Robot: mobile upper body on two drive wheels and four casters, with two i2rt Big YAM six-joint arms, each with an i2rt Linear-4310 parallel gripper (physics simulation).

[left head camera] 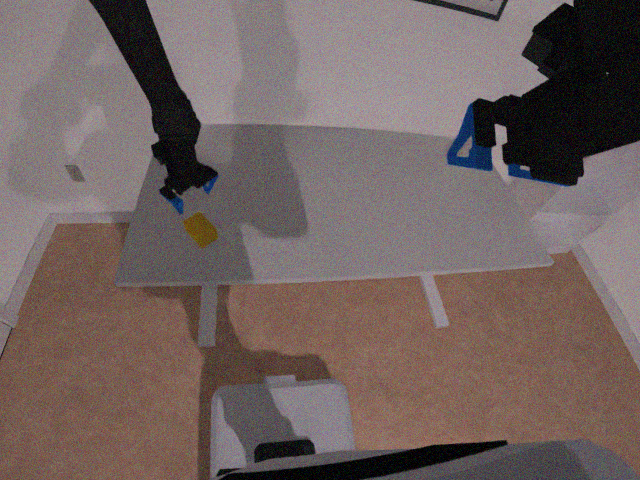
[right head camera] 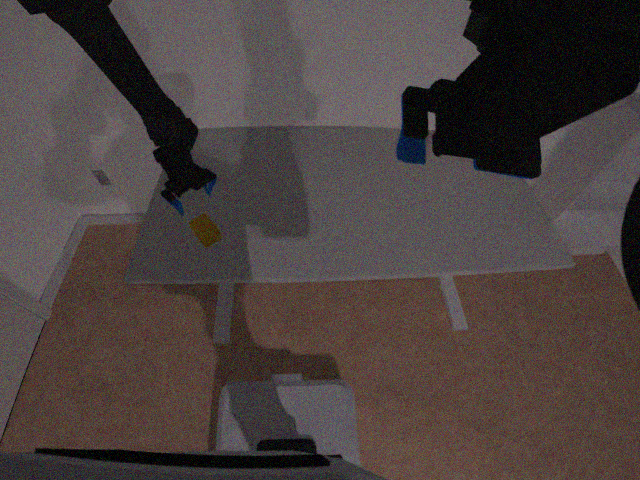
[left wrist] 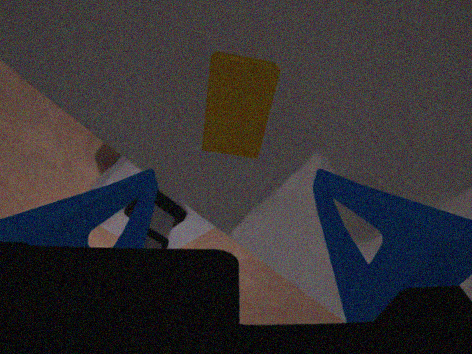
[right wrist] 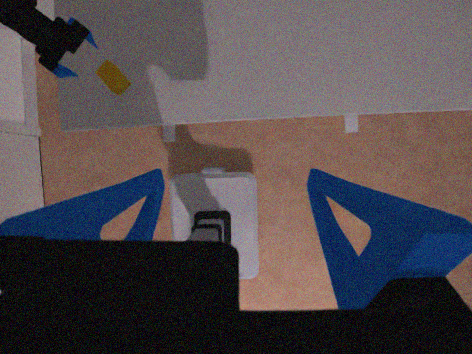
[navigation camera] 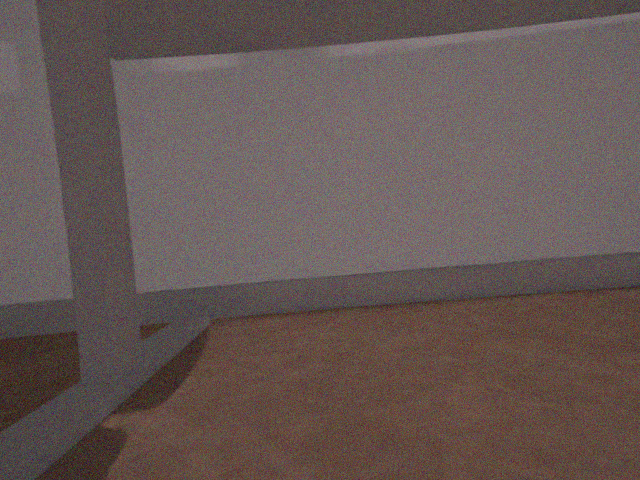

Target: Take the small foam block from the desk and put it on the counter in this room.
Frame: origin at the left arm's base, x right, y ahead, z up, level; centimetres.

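Where they show: left gripper, fingertip midpoint: [left head camera: 194,202] [right head camera: 195,204] [left wrist: 235,178] [right wrist: 86,61]; right gripper, fingertip midpoint: [left head camera: 480,164] [right head camera: 437,158] [right wrist: 235,177].
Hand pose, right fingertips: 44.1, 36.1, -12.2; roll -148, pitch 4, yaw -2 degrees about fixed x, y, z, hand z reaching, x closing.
Observation:
Each offset is from my right fingertips to the top centre of the thing, as dx, dy, dz. "*": to the spot under its first point. Level surfaces: height alone.
A yellow foam block @[-45.2, +32.2, -52.2] [left head camera: 200,229] [right head camera: 205,229] [left wrist: 241,105] [right wrist: 113,77] lies on the grey desk @[dz -56.7] [left head camera: 361,217] [right head camera: 372,217] [right wrist: 320,60], near its left end. My left gripper [left head camera: 195,202] [right head camera: 196,203] [left wrist: 235,178] [right wrist: 86,61] is open and empty. Its fingertips are apart from the block, just behind it in the head views; in the left wrist view the block shows beyond and between the tips. My right gripper [right wrist: 235,177] is open and empty, high over the right part of the desk. The counter cannot be made out in these views.
A white chair or stool seat [left head camera: 320,408] [right head camera: 325,408] [right wrist: 245,200] stands in front of the desk. Walls rise behind the desk and at both sides. A desk leg @[* -53.5, +49.8, -100.3] [navigation camera: 95,206] with a slanting foot [navigation camera: 118,379] shows at left in the navigation view.

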